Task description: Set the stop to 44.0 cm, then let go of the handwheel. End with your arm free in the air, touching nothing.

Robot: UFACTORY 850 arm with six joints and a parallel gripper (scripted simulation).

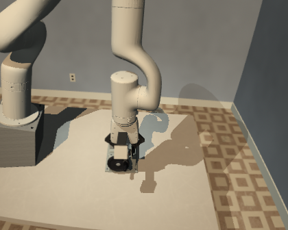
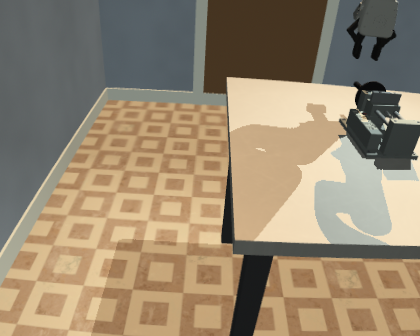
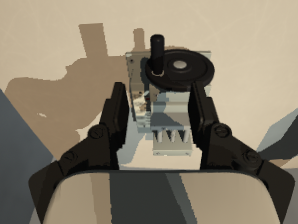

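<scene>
Now: hand 1 cm to the right of the handwheel handle and 10 cm above it. Also, from my hand: black handwheel: 1 cm behind, 2 cm to the left, 11 cm below.
</scene>
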